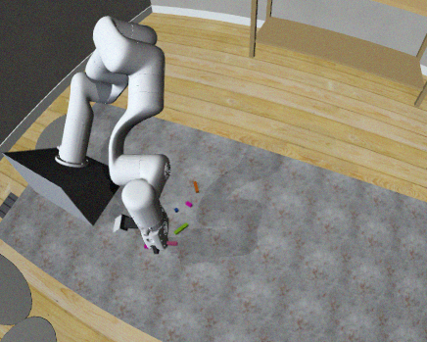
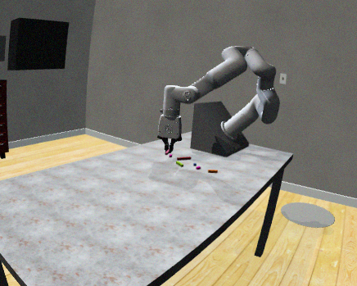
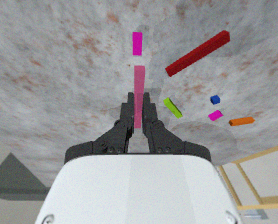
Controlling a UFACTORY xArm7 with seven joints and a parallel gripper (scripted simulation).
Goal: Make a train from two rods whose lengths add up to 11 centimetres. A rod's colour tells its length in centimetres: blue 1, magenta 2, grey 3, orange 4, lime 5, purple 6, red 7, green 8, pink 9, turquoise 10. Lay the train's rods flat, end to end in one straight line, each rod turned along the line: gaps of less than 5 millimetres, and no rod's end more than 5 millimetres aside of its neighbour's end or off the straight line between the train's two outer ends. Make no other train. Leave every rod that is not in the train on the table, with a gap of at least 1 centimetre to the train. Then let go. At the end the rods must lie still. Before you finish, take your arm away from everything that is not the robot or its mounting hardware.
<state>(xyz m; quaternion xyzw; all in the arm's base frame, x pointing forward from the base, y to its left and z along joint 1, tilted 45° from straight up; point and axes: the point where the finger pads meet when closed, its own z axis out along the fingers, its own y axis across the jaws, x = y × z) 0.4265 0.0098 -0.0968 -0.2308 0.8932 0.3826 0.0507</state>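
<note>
Right now my hand is 10 mm short of the lime rod, 80 mm to the right of it and 50 mm above it. From my hand the other things lie so: red rod (70 mm behind, 40 mm to the left, 50 mm below); blue rod (40 mm behind, 130 mm to the left, 50 mm below); pink rod (20 mm below).
</note>
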